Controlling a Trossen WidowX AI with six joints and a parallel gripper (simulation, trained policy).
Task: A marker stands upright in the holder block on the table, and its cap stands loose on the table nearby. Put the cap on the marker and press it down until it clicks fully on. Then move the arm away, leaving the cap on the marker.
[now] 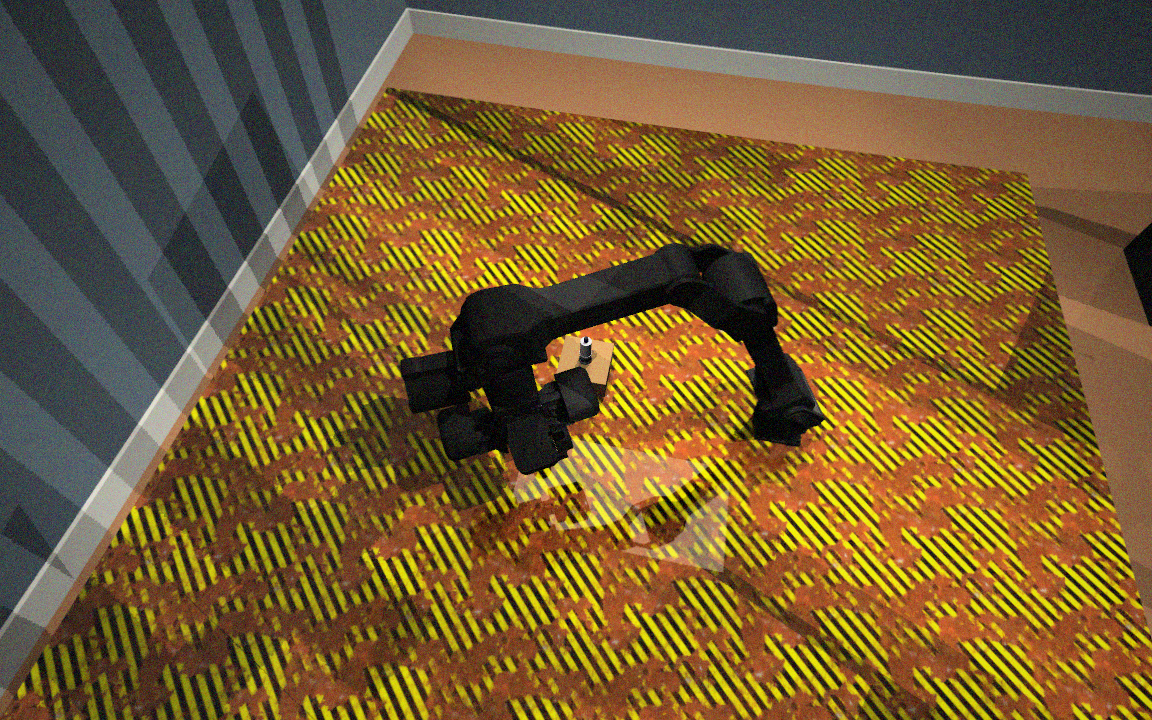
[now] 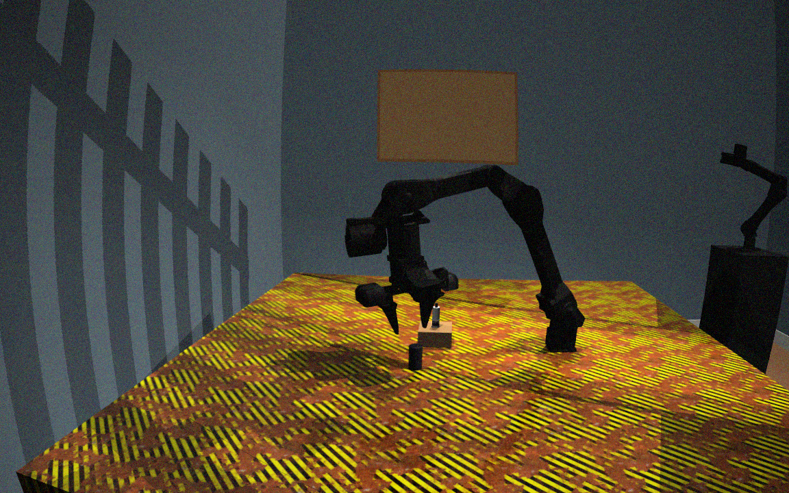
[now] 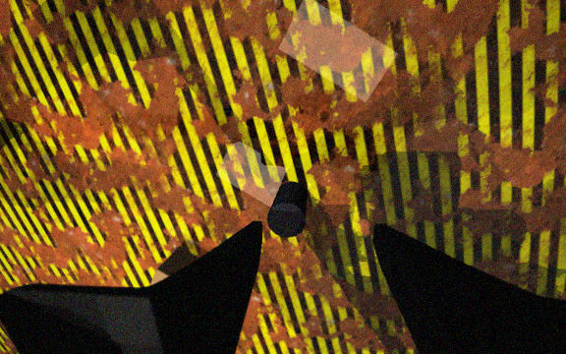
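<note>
Now: the dark marker cap 70 mm below my gripper tip, 30 mm to the right of it and 10 mm behind it. The rest, counted from my gripper tip: tan holder block: 180 mm to the right, 70 mm below, 40 mm behind.
</note>
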